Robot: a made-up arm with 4 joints.
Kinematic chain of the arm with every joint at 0, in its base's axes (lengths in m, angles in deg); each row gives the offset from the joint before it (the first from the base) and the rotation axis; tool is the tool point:
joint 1: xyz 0 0 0.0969 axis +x
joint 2: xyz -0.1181 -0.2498 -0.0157 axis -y
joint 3: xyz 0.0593 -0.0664 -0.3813 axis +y
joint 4: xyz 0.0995 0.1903 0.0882 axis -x
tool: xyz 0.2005 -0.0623 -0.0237
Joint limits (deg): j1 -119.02..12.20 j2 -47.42..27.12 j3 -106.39..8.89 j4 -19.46..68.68
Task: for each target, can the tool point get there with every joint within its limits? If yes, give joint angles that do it. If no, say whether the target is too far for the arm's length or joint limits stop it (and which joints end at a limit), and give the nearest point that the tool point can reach.
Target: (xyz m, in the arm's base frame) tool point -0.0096 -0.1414 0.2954
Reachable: yes | joints -92.36 -22.29 -56.67 20.19
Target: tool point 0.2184 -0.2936 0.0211
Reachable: yes | joints -36.51 0.57 -10.94 33.67
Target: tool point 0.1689 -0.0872 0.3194
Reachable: yes | joints -107.38 5.67 -34.55 -4.15
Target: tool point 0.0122 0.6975 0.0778
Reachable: no: joint limits stop it (at a limit: joint 1, joint 2, joint 4) | nearest point 0.0751 0.0831 0.2460 | short by 0.640 m
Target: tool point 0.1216 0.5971 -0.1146
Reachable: no: joint limits stop it (at a limit: joint 1, joint 2, joint 4) | nearest point 0.1130 0.0845 0.2451 | short by 0.626 m
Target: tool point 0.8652 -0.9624 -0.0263
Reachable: no: too far | nearest point 0.2797 -0.3997 0.0457 | short by 0.815 m
